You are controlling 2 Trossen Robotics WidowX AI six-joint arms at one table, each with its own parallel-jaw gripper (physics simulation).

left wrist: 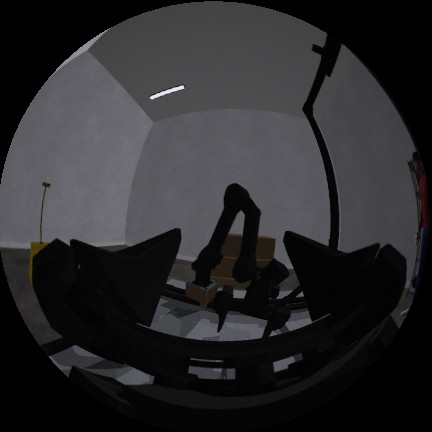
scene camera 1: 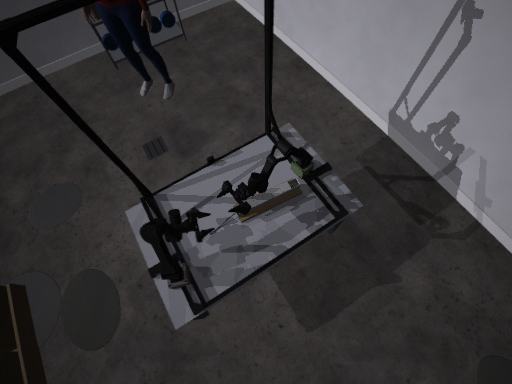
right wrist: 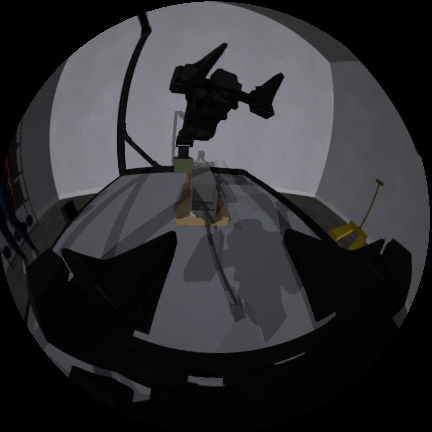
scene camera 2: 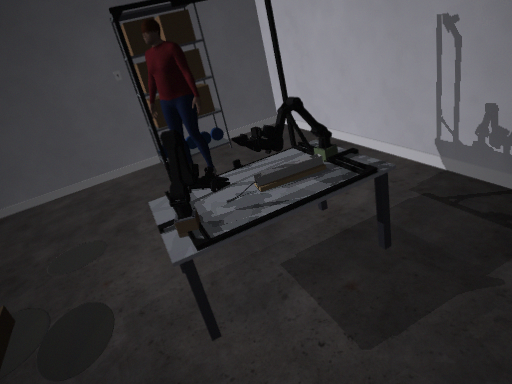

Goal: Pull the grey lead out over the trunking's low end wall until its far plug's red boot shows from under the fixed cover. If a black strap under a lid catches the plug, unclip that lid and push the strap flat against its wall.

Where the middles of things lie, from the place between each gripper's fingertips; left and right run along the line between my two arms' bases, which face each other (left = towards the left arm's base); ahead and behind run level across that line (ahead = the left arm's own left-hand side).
Labels:
The tan trunking (scene camera 2: 263, 183) is 40 mm ahead of my left hand, 260 mm to the left of it and 270 mm below it.
My right gripper is now 330 mm to the right of the tan trunking, 90 mm short of it and 60 mm above it.

